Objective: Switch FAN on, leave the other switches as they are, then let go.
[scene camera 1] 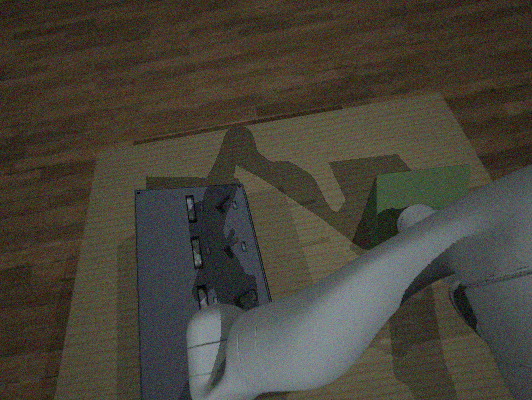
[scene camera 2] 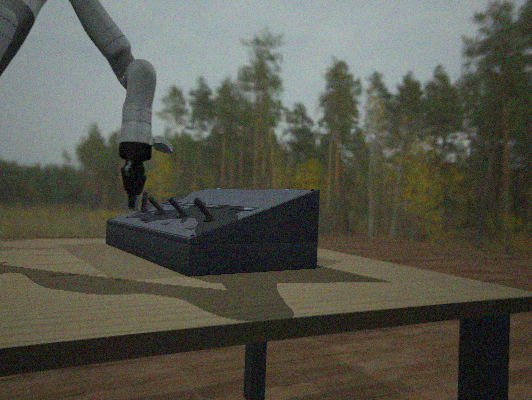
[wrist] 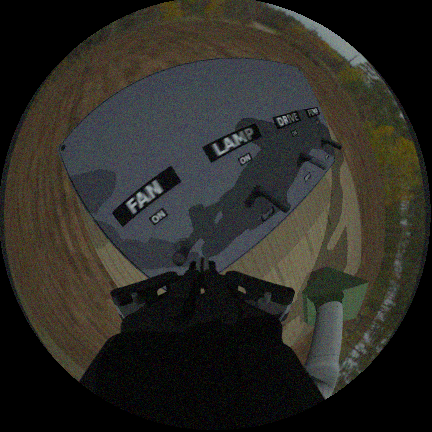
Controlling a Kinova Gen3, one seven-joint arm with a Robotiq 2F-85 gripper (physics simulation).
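Seen in the pictures: gripper, fingertip midpoint: (scene camera 2: 132, 210) (wrist: 202, 263); arm's base, link origin: (scene camera 1: 416, 222) (wrist: 329, 308).
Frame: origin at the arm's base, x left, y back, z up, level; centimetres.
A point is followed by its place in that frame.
Note:
The dark switch panel (scene camera 1: 162, 275) {x 11.7, y -57.6, z 4.8 cm} (scene camera 2: 255, 257) {x -13.2, y -54.2, z -6.0 cm} (wrist: 175, 110) {x 23.0, y -53.3, z 4.2 cm} slopes on the table. The FAN label (wrist: 146, 196) {x 28.7, y -45.8, z 2.2 cm} and its ON mark (wrist: 158, 216) {x 28.4, y -43.5, z 1.4 cm} show in the wrist view. The FAN lever (scene camera 2: 144, 201) {x 27.0, y -39.1, z 2.4 cm} (wrist: 180, 256) {x 27.2, y -39.5, z 4.8 cm} stands more upright than the others; the wrist view sees it nearly end-on. The LAMP lever (scene camera 2: 155, 205) {x 14.9, y -40.3, z 1.8 cm} (wrist: 272, 198) {x 15.9, y -40.6, z 2.4 cm}, DRIVE lever (scene camera 2: 177, 207) {x 3.3, y -43.2, z 1.8 cm} (wrist: 312, 160) {x 4.4, y -43.4, z 1.9 cm} and PUMP lever (scene camera 2: 202, 209) {x -8.4, y -45.6, z 1.9 cm} (wrist: 331, 144) {x -7.4, y -45.7, z 1.8 cm} lean to the OFF side. My gripper (scene camera 2: 131, 206) {x 26.2, y -36.4, z 0.2 cm} (wrist: 202, 263) {x 26.2, y -36.4, z 0.2 cm} is shut and empty, its tips close beside the FAN lever; contact cannot be told. The arm hides it in scene camera 1.
A green box (scene camera 1: 425, 185) {x -6.0, y 1.4, z 6.6 cm} (wrist: 350, 297) {x -4.5, y -4.3, z 5.3 cm} stands on the table (scene camera 1: 310, 135) {x -36.3, y -21.8, z -8.6 cm} (scene camera 2: 400, 295) {x -33.8, y -68.7, z -8.6 cm}, near the arm (scene camera 1: 320, 330) {x 29.6, y -26.8, z 48.8 cm} (scene camera 2: 140, 95) {x 25.3, y -37.1, z 27.7 cm}. The LAMP lever is the nearest neighbour of the FAN lever. Arm shadow darkens much of the panel's lever area.

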